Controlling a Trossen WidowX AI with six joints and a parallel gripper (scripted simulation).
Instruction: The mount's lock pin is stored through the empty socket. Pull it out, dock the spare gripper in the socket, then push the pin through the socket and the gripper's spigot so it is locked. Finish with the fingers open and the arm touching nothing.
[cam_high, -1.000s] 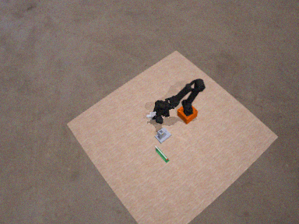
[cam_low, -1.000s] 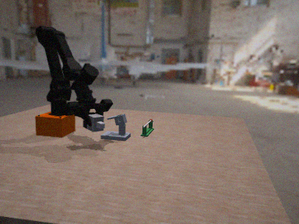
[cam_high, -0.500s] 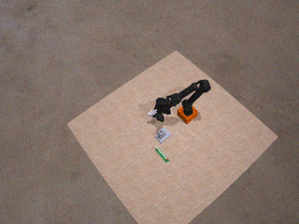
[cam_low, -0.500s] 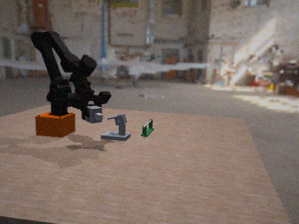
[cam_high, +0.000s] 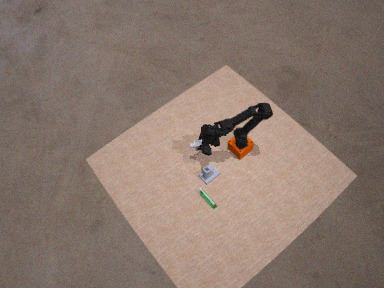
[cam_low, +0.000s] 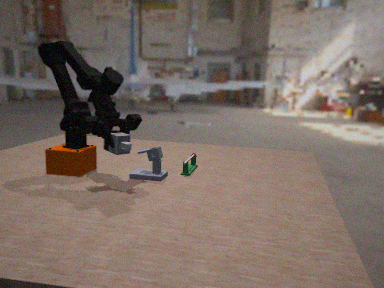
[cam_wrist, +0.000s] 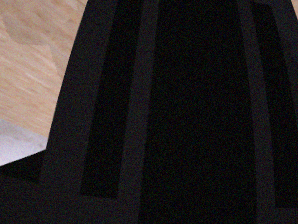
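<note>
My gripper tip is now 16 cm to the right of the mount, 8 cm above it and 1 cm short of it. Also, from my gripper tip: green cradle: 30 cm to the left, 11 cm below, 9 cm ahead; spare gripper: 1 cm behind, 1 cm above.
</note>
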